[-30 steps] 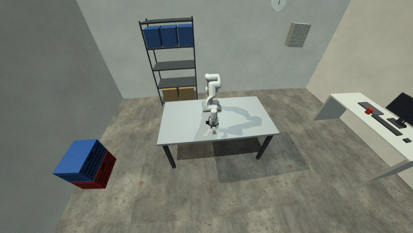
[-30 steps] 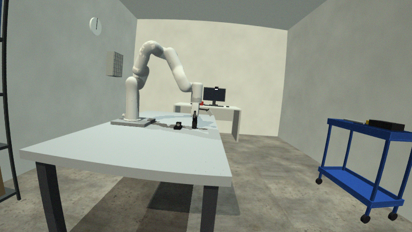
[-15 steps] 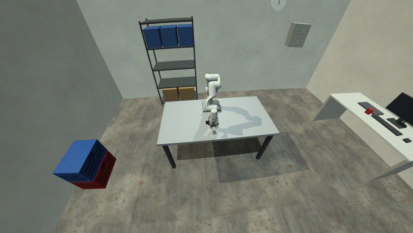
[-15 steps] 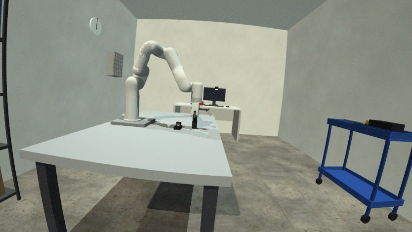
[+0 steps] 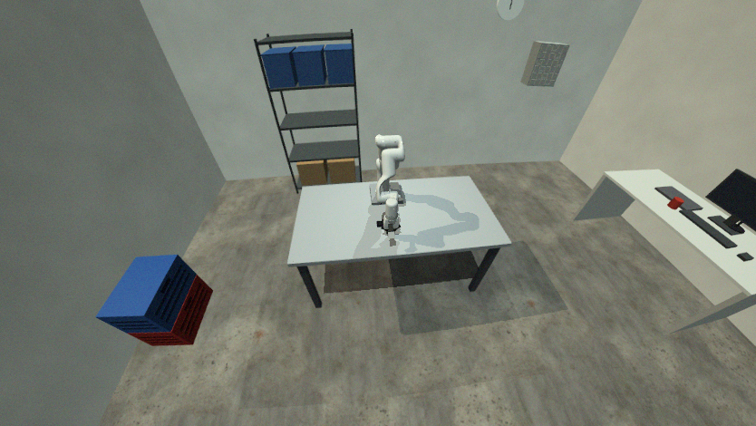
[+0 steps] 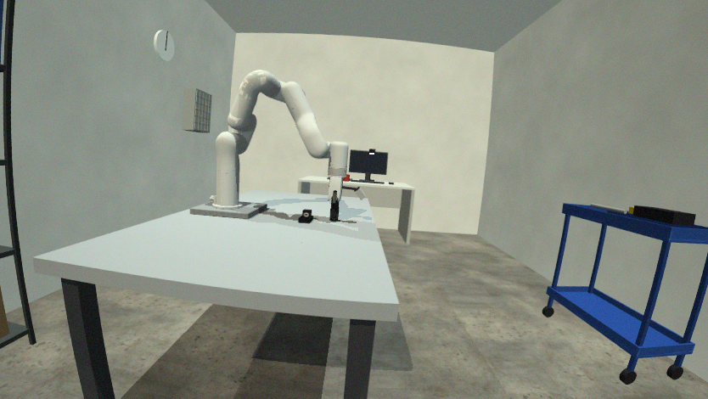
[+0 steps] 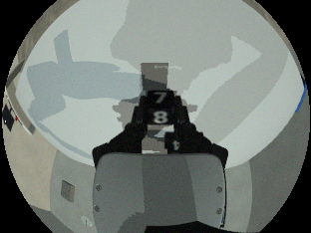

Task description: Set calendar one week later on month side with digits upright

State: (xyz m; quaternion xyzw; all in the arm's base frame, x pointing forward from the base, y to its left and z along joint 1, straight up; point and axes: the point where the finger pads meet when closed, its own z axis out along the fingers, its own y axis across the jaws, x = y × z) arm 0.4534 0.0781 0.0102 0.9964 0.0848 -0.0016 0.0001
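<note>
Right now the cube is 1 cm below my hand.
</note>
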